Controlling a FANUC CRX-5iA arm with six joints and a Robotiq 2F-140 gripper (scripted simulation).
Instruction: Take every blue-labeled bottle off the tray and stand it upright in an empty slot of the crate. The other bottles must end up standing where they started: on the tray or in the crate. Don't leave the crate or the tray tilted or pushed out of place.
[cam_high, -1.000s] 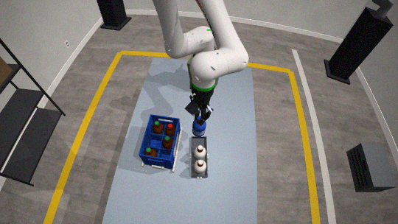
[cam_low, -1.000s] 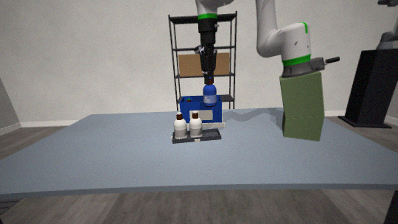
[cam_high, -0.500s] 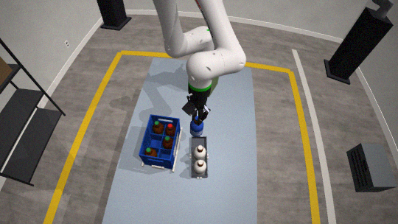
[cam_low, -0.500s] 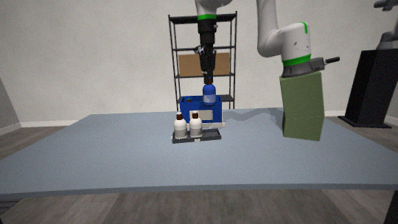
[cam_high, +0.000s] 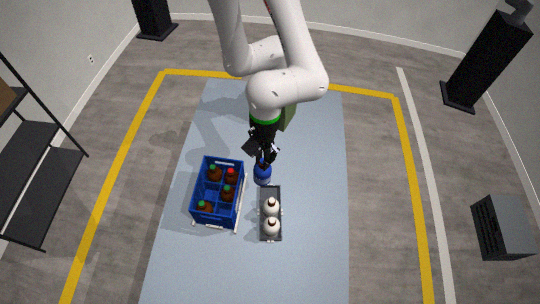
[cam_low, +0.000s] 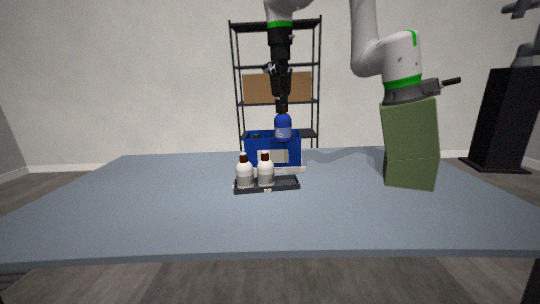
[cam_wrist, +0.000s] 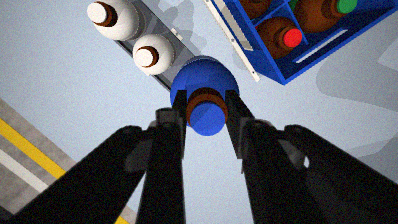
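Right now the blue-labeled bottle is 80 mm below my hand. The rest, counted from my hand: blue crate: 260 mm below, 180 mm to the right, 80 mm ahead.
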